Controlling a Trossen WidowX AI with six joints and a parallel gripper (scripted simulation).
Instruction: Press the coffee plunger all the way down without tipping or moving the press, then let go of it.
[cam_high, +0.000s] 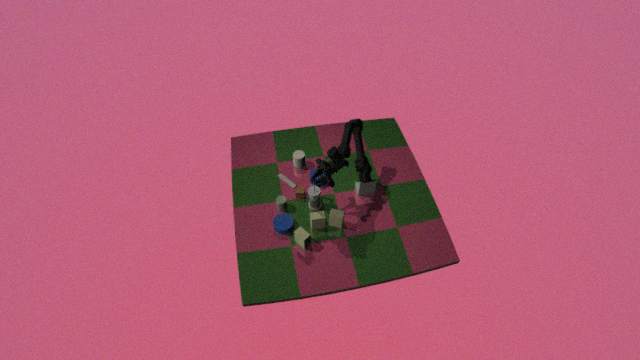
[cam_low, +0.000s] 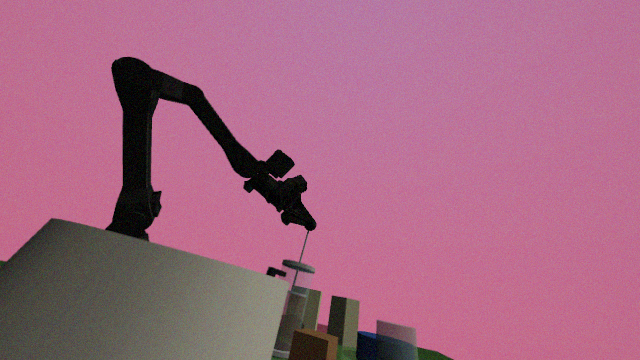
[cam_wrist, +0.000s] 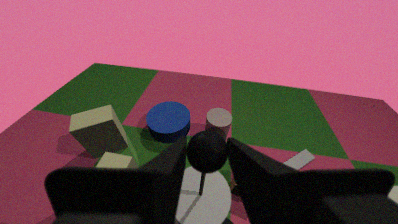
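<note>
My gripper tip is now 2 cm past the coffee press, 1 cm to the left of it and 12 cm above it. Round my gripper tip: pale cylinder (1 cm behind, 35 cm to the right, 20 cm below); flat grey bar (10 cm ahead, 23 cm to the right, 24 cm below).
</note>
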